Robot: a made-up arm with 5 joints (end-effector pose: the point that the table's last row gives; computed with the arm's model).
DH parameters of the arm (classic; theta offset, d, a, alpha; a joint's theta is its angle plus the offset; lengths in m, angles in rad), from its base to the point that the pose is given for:
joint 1: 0 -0.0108 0.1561 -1.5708
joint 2: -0.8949 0 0.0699 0
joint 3: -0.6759 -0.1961 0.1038 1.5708
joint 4: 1.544 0 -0.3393 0
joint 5: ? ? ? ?
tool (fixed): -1.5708 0.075 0 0
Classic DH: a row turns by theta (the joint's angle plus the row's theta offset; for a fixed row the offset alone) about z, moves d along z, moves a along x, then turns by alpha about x.
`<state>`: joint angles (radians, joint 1 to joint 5).
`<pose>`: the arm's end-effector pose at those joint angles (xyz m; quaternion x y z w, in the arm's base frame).
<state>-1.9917 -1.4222 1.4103 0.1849 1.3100</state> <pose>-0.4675 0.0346 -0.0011 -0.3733 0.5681 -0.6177 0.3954</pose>
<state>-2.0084 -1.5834 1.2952 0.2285 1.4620</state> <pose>-0.5018 0.0570 0.0068 -0.4778 0.5735 -0.6117 0.2618</pose>
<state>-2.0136 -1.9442 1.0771 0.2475 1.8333</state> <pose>-0.5726 0.1045 0.0238 0.5981 -0.5480 0.5817 0.0609</pose>
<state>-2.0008 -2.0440 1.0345 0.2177 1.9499</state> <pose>-0.5930 0.1050 0.0224 0.6082 -0.5289 0.5755 0.1385</pose>
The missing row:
joint 5: 0.0268 -0.0503 0.2057 1.5708
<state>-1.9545 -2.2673 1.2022 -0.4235 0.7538</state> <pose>-0.3165 -0.0289 0.0126 -0.4944 -0.1627 -0.7511 0.4061</pose>
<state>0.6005 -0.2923 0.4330 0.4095 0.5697</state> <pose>0.3919 -0.1363 0.1476 -0.4665 -0.0795 0.2919 0.8312</pose>
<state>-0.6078 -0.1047 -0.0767 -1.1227 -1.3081</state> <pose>-0.0894 -0.5952 -0.0693 0.8814 -0.3095 -0.0227 0.3561</pose>
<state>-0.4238 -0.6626 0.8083 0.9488 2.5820</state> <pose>-0.0157 -0.6729 0.4306 0.9596 -0.1920 -0.1104 0.1735</pose>
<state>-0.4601 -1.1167 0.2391 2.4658 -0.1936</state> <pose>0.0554 -0.0415 0.1662 -0.8402 0.0130 -0.4621 0.2833</pose>
